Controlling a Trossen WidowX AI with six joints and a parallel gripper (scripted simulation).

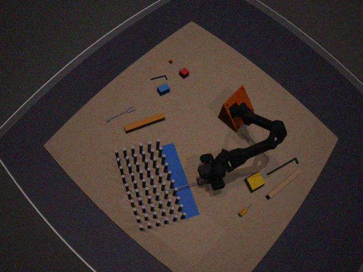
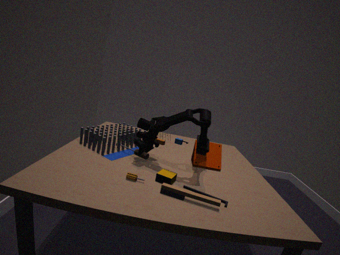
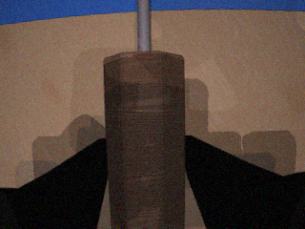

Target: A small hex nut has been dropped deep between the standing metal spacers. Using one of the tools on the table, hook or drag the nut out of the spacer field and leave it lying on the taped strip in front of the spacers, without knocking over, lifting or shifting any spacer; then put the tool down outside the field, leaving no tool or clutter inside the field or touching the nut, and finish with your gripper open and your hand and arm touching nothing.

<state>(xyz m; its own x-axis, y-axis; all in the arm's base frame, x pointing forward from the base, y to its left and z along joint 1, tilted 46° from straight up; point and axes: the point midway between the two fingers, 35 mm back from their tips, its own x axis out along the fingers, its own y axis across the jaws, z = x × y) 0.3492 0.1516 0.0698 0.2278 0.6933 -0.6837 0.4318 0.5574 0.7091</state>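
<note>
Now: gripper tip 9 cm short of the blue taped strip, 9 cm to the left of it and 3 cm above it. The rest, counted from my gripper tip: yellow screwdriver 3 cm behind, 26 cm to the left, 2 cm below; then yellow block 18 cm behind, 19 cm to the left, 1 cm below; then metal pick tool 9 cm ahead, 4 cm to the right.
</note>
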